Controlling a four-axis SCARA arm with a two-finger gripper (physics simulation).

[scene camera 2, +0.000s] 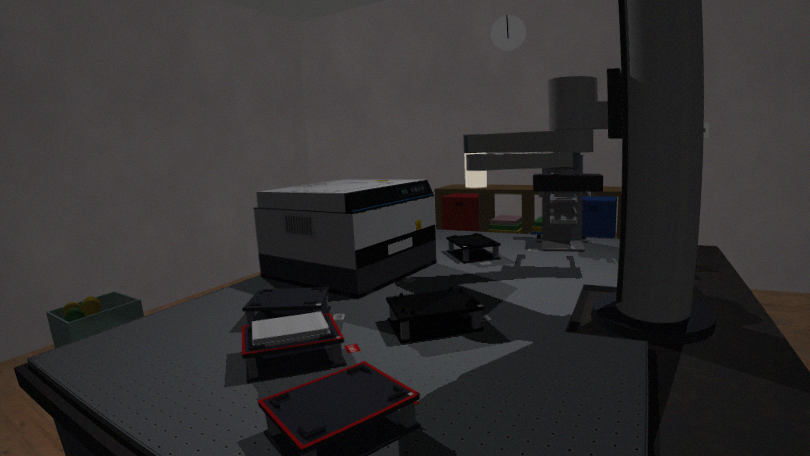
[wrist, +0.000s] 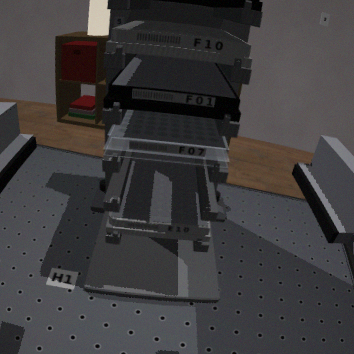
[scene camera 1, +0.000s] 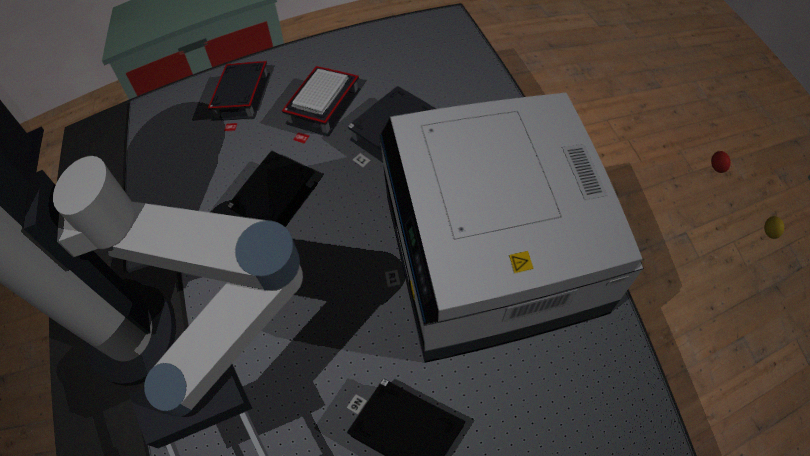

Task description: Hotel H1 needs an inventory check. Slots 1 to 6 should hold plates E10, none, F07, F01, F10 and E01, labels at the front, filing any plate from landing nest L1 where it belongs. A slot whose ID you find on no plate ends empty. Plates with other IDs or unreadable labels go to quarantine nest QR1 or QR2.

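Places are measured from the arm's base along level axes (x back, y right, z up), in metres.
Where they show: gripper, fingertip midpoint: (wrist: 166, 135); arm's base at its link origin: (scene camera 2: 652, 318) (scene camera 1: 129, 332).
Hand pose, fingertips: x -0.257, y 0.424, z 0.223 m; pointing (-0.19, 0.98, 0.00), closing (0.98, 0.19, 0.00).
Observation:
Things, the pixels of their top centre, and the offset from my fingertips. "spot": a spot on its surface instead.
- pale plate F10 at its top centre: (wrist: 180, 26) dx -0.022, dy +0.124, dz +0.036 m
- black plate F01 at its top centre: (wrist: 174, 69) dx -0.022, dy +0.124, dz +0.000 m
- clear plate F07 at its top centre: (wrist: 169, 109) (scene camera 2: 563, 195) dx -0.022, dy +0.124, dz -0.035 m
- white plate at its top centre: (scene camera 2: 288, 324) (scene camera 1: 319, 88) dx -0.311, dy -0.860, dz -0.146 m
- red-rimmed quarantine nest at its top centre: (scene camera 2: 289, 329) (scene camera 1: 320, 91) dx -0.311, dy -0.860, dz -0.154 m
- Nest L1 at its top centre: (scene camera 1: 393, 116) (scene camera 2: 287, 295) dx -0.448, dy -0.721, dz -0.156 m
- red-rimmed nest at its top centre: (scene camera 2: 337, 394) (scene camera 1: 236, 82) dx -0.111, dy -0.988, dz -0.154 m
- black nest at its top centre: (scene camera 2: 433, 296) (scene camera 1: 268, 185) dx -0.152, dy -0.628, dz -0.150 m
- label N6 at a spot on its surface: (scene camera 1: 355, 403) spot: dx -0.203, dy -0.157, dz -0.210 m
- large white instrument at its top centre: (scene camera 1: 515, 183) (scene camera 2: 343, 185) dx -0.552, dy -0.356, dz +0.041 m
In the wrist view, hotel H1 (wrist: 95, 270) (scene camera 2: 546, 226) stands upright ahead. From the top, a pale plate F10 (wrist: 177, 42), a black plate F01 (wrist: 170, 100), a clear plate F07 (wrist: 167, 150) and, at the bottom, plate E10 (wrist: 155, 227) lie in it. The level between F07 and E10 holds no plate. The top level is cut off. My gripper (wrist: 166, 135) (scene camera 1: 210, 447) is open and empty, its fingers wide on either side in front of the hotel. A white plate (scene camera 1: 321, 90) (scene camera 2: 290, 327) with an unseen label lies on a red-rimmed quarantine nest (scene camera 1: 341, 103) (scene camera 2: 341, 334). Nest L1 (scene camera 1: 391, 110) (scene camera 2: 286, 298) shows no plate.
The other red-rimmed nest (scene camera 1: 238, 84) (scene camera 2: 340, 405) bears no plate. A black nest (scene camera 1: 274, 186) (scene camera 2: 433, 305) stands mid-table, and another (scene camera 1: 405, 422) (scene camera 2: 473, 241) stands by label N6 (scene camera 1: 355, 403). A large white instrument (scene camera 1: 493, 175) (scene camera 2: 306, 232) stands beside L1.

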